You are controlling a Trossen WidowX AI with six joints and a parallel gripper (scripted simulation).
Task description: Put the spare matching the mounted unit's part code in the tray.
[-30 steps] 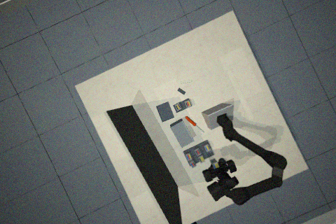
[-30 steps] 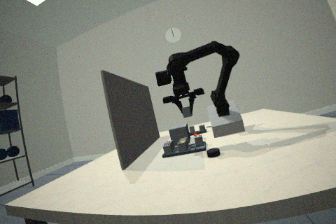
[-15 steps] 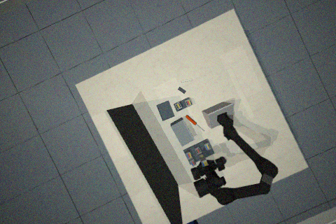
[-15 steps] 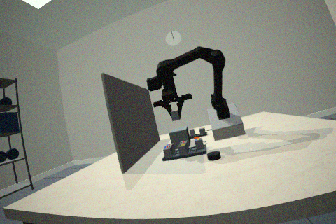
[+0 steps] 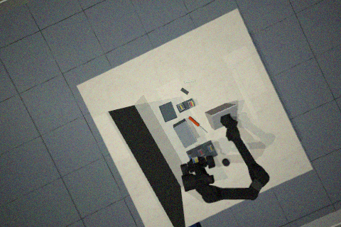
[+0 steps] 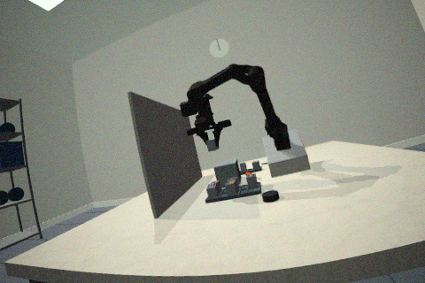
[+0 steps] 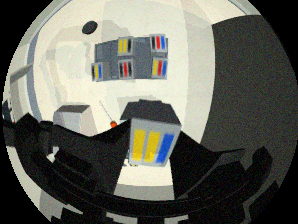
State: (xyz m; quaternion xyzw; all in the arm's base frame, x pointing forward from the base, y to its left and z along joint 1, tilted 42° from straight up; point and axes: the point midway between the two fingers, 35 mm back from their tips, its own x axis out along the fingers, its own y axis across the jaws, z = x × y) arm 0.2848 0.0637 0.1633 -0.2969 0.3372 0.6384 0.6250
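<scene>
My gripper tip is 30 cm to the left of the flat grey tray, 18 cm above it and 7 cm short of it. Also, from my gripper tip: grey boxy unit: 14 cm below, 12 cm to the right; then black tape roll: 21 cm behind, 19 cm to the left, 18 cm below; then tall grey panel: 23 cm ahead, 9 cm to the right, 4 cm above.
</scene>
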